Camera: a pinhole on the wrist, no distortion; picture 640 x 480 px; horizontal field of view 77.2 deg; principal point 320.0 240.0 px. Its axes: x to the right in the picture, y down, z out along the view. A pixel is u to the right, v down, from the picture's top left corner.
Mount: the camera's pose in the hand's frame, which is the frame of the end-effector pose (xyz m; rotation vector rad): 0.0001 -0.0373 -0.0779 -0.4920 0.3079 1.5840
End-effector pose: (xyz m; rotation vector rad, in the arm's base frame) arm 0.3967 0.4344 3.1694 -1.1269 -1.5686 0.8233
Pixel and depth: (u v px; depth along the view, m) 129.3 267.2 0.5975
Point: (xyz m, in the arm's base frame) -0.1490 0.3449 2.9779
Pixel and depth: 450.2 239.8 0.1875
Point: 0.3734 0.4482 3.0504
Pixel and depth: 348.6 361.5 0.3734
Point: 0.2359 0.3420 2.9149
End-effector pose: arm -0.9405 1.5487 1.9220 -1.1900 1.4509 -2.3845
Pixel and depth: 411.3 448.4 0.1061
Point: -0.9044 1.5657 1.8587
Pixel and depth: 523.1 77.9 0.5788
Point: -0.9931 0.9850 1.6732
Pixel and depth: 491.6 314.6 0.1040
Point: -0.9398 1.5448 1.8611
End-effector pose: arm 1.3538 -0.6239 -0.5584 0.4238 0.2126 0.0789
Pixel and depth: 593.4 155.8 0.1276
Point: 1.3578 -0.5272 -0.5237
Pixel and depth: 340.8 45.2 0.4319
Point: 1.5653 -0.5402 -0.2286
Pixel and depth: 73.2 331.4 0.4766
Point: 1.3028 -0.8964 -0.1421
